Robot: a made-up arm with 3 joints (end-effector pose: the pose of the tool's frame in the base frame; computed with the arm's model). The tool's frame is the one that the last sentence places. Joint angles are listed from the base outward.
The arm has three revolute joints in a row. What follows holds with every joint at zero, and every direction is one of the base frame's. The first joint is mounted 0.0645 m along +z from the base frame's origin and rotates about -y. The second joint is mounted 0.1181 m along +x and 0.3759 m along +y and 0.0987 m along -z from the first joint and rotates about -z. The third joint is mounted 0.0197 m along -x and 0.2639 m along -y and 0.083 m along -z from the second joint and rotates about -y. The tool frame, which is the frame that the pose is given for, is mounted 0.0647 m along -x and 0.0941 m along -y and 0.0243 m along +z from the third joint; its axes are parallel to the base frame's.
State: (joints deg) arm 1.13 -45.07 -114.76
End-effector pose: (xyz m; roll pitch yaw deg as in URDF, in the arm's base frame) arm 0.3949 0.1439 -0.0609 -178.03 66.03 -133.14
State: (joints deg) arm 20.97 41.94 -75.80
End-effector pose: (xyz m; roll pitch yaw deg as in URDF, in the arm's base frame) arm -0.0810 0.1176 -0.0876 26.15 57.13 -17.58
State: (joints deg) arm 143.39 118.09 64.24
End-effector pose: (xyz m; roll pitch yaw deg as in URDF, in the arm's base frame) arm 0.2692 0.6060 0.1503 100.34 57.67 -134.20
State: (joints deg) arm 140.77 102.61 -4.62
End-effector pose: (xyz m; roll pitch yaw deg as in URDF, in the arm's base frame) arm 0.2615 0.5343 0.0475 141.76 4.31 -77.28
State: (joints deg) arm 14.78 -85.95 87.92
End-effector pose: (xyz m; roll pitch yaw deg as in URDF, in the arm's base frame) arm 0.5189 0.3044 -0.0525 -86.16 -75.22 171.84
